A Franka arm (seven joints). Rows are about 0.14 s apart.
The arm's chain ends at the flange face. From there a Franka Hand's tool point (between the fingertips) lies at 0.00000 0.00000 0.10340 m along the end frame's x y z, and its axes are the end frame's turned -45 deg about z.
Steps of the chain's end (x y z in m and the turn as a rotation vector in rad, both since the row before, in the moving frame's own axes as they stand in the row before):
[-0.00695 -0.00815 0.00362 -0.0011 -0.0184 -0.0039]
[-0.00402 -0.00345 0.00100 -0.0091 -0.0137 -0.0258]
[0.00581 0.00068 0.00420 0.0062 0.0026 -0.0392]
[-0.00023 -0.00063 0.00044 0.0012 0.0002 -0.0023]
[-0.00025 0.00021 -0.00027 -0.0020 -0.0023 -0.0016]
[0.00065 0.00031 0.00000 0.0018 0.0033 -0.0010]
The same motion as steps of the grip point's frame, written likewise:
[-0.00058 -0.01194 0.00360 0.0122 -0.0138 -0.0039]
[-0.00207 -0.00560 0.00099 0.0033 -0.0161 -0.0258]
[0.00427 0.00431 0.00420 0.0025 0.0062 -0.0392]
[0.00039 -0.00068 0.00044 0.0007 0.0010 -0.0023]
[-0.00064 -0.00005 -0.00027 0.0002 -0.0030 -0.0016]
[0.00061 0.00079 0.00000 -0.0011 0.0036 -0.0010]

